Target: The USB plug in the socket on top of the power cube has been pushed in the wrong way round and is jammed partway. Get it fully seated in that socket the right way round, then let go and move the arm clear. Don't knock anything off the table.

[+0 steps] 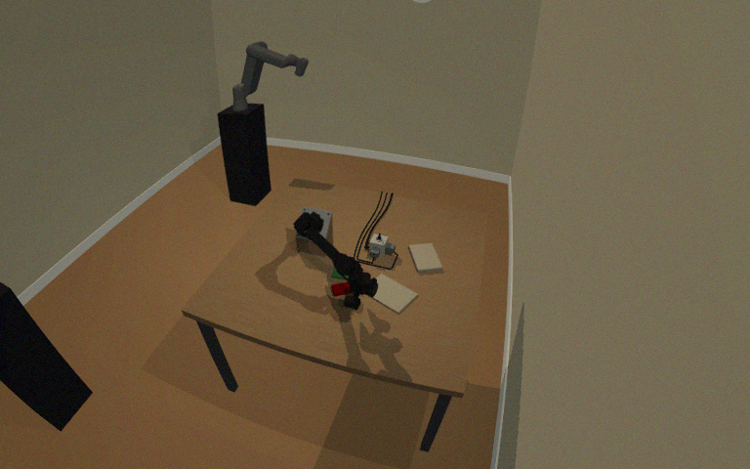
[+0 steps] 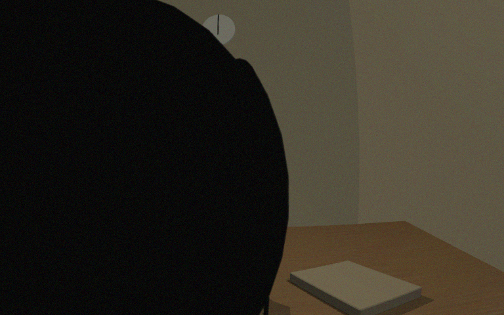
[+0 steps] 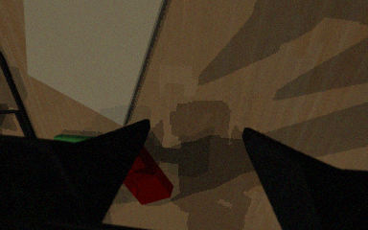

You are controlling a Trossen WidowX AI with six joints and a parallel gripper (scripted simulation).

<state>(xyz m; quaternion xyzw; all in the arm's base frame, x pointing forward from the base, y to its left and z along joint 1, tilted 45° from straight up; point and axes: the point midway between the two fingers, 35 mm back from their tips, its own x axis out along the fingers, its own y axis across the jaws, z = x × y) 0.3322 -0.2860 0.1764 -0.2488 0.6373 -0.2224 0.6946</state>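
My gripper tip is 410 mm to the right of the USB plug, 60 mm below it and 30 mm past it. Round my gripper tip: red block 110 mm behind, 80 mm to the left, 30 mm below; then green block 190 mm to the left, 130 mm behind, 30 mm below; then pale flat book 430 mm to the left, 210 mm ahead, 30 mm below.
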